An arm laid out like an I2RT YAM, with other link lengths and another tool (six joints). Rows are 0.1 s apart.
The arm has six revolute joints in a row. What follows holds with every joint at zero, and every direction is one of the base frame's. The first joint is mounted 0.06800 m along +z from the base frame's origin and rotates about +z. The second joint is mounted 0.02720 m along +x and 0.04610 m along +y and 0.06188 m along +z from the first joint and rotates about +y. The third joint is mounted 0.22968 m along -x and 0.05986 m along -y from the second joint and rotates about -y. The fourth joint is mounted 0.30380 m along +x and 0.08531 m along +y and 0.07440 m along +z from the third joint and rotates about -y. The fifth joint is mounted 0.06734 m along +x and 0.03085 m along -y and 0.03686 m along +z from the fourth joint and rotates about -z. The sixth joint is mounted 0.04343 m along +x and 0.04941 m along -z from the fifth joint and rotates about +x. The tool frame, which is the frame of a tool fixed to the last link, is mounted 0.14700 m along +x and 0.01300 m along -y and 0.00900 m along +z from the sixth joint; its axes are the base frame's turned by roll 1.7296, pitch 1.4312 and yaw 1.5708 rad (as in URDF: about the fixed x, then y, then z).
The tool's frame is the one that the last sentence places.
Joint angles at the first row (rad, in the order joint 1, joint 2, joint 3, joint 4, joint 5, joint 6):
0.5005, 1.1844, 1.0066, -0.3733, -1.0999, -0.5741
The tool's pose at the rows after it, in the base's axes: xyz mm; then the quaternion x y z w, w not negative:
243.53, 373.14, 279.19, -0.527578, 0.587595, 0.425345, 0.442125
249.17, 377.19, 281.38, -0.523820, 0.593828, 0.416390, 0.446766
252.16, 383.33, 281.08, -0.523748, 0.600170, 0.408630, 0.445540
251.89, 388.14, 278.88, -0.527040, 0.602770, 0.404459, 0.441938
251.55, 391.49, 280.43, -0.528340, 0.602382, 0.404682, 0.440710
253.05, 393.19, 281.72, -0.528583, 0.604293, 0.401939, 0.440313
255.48, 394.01, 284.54, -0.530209, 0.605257, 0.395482, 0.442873
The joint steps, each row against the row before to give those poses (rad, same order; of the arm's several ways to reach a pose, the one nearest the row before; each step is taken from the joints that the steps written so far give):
0.0098, 0.0139, 0.0054, 0.0168, 0.0098, 0.0176
0.0103, 0.0131, 0.0184, 0.0120, 0.0334, 0.0179
0.0177, 0.0222, 0.0254, -0.0050, 0.0333, 0.0061
0.0148, 0.0172, 0.0163, -0.0108, 0.0185, -0.0058
0.0087, 0.0109, 0.0143, -0.0021, 0.0055, 0.0030
0.0039, 0.0095, 0.0153, -0.0086, 0.0092, -0.0008
0.0018, 0.0080, 0.0201, -0.0157, 0.0135, -0.0101

